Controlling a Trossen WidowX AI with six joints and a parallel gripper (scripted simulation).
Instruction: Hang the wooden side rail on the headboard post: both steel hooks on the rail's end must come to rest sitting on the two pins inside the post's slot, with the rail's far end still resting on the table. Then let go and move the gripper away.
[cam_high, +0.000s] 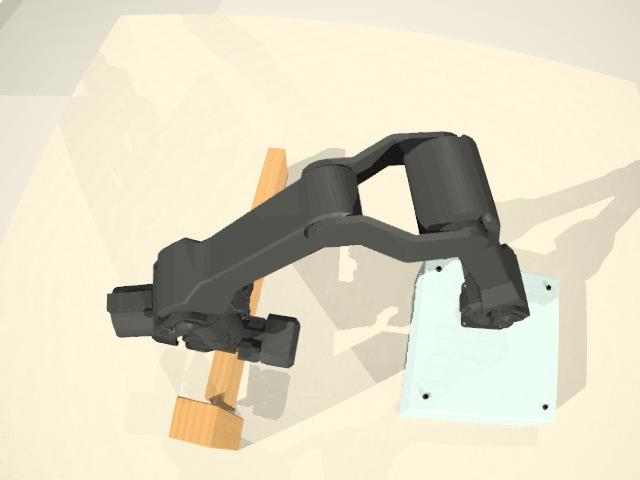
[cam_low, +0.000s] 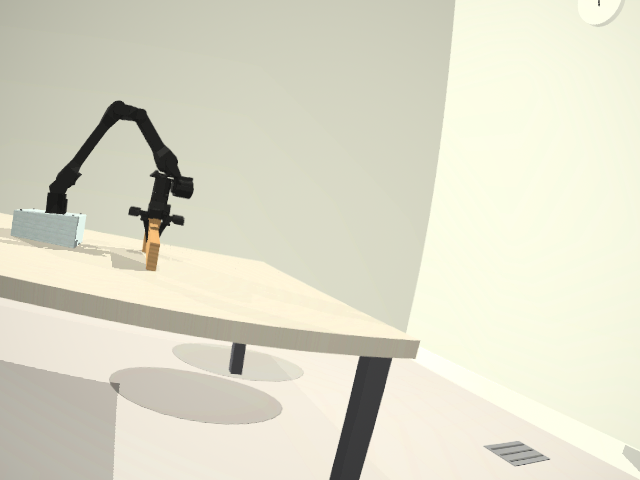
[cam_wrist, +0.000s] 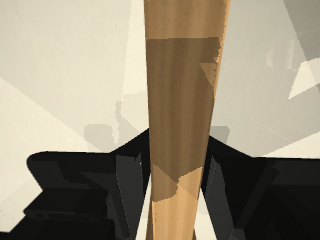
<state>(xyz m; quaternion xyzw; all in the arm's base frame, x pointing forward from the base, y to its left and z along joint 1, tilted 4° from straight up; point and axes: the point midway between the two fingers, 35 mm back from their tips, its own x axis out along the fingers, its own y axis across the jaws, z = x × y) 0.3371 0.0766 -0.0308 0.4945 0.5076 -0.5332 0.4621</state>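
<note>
My gripper tip is 10 mm short of the headboard post, 120 mm to the right of it and 40 mm below it.
</note>
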